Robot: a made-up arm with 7 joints. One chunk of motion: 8 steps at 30 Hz.
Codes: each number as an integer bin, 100 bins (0 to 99) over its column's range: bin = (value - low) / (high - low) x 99, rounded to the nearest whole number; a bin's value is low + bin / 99 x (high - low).
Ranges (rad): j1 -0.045..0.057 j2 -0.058..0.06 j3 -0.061..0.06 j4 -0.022..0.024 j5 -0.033..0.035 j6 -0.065..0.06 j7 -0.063..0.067
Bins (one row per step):
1: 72 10 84 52 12 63 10
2: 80 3 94 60 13 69 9
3: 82 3 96 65 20 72 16
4: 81 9 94 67 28 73 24
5: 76 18 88 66 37 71 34
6: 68 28 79 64 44 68 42
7: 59 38 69 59 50 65 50
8: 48 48 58 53 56 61 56
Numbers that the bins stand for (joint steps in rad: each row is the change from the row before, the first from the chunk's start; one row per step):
1: 0.02918 -0.04608 0.04167 0.00216 -0.02476 0.01455 -0.04987
2: 0.03742 -0.05442 0.05389 0.00588 -0.02407 0.02212 -0.05118
3: 0.03948 -0.05442 0.05633 0.00820 -0.01926 0.02591 -0.04199
4: 0.03845 -0.04727 0.05389 0.00913 -0.01377 0.02717 -0.03148
5: 0.03330 -0.03655 0.04656 0.00867 -0.00759 0.02465 -0.01835
6: 0.02506 -0.02463 0.03556 0.00774 -0.00278 0.02086 -0.00785
7: 0.01579 -0.01271 0.02333 0.00541 0.00134 0.01707 0.00266
8: 0.00445 -0.00079 0.00989 0.00263 0.00546 0.01202 0.01054

